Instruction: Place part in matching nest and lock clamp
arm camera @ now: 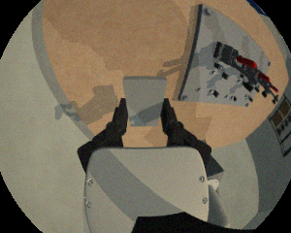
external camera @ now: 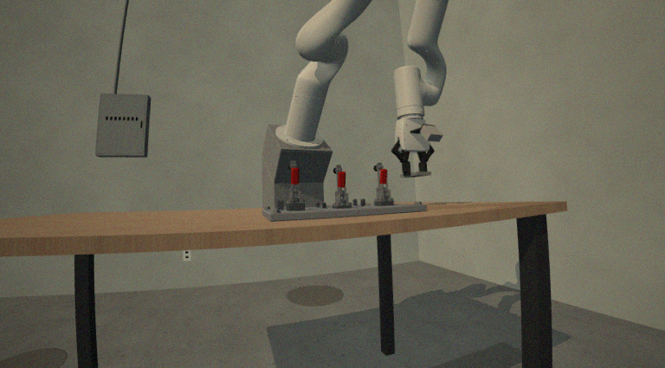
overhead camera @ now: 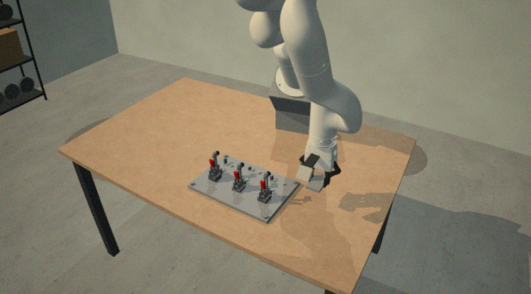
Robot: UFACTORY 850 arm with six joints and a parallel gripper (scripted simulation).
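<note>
My gripper is now 4 cm short of the grey fixture plate, 27 cm to the left of it and 10 cm above it. Round my hand: flat grey part: 2 cm below.
</note>
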